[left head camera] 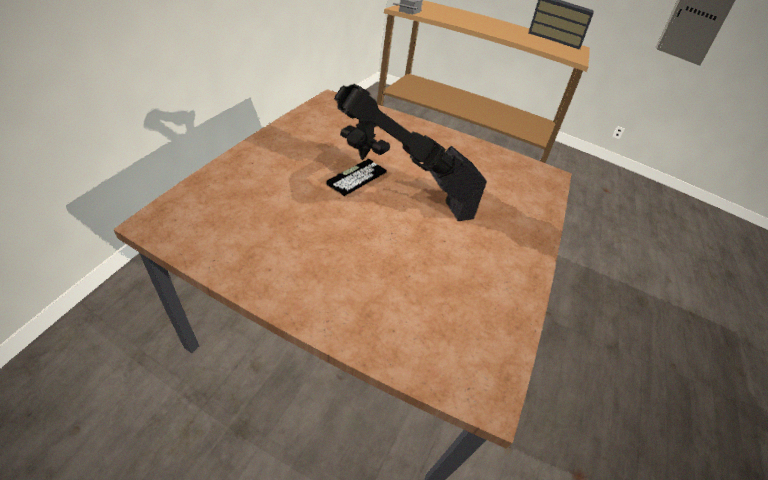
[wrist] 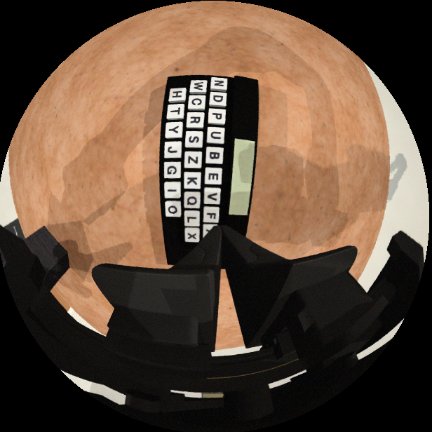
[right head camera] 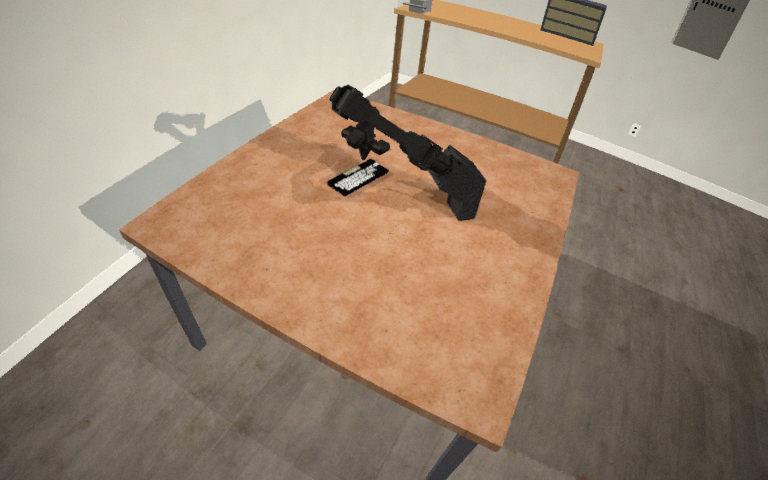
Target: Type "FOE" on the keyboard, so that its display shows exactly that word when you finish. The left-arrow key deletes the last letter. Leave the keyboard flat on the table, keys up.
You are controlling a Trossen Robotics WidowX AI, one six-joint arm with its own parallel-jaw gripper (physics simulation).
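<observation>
A black keyboard [left head camera: 331, 182] [right head camera: 333, 183] [wrist: 172, 240] with white letter keys lies flat on the table, keys up. In the wrist view, its pale green display [wrist: 242, 177] shows no letters that I can make out. The F key [wrist: 211, 216], the E key [wrist: 213, 176] and the O key [wrist: 172, 209] are visible there. My gripper [left head camera: 363, 156] [right head camera: 365, 156] [wrist: 219, 231] is shut and empty, its tips together above the keyboard. In the wrist view the tips cover the end of the key row beyond F, so the keys there are partly or fully hidden.
The brown table [left head camera: 362, 294] [right head camera: 362, 294] carries the keyboard and the arm's base [left head camera: 465, 183] [right head camera: 465, 183], which stands to the right of the keyboard in the head views. A wooden shelf unit [left head camera: 481, 31] [right head camera: 492, 29] stands behind the table, near the wall.
</observation>
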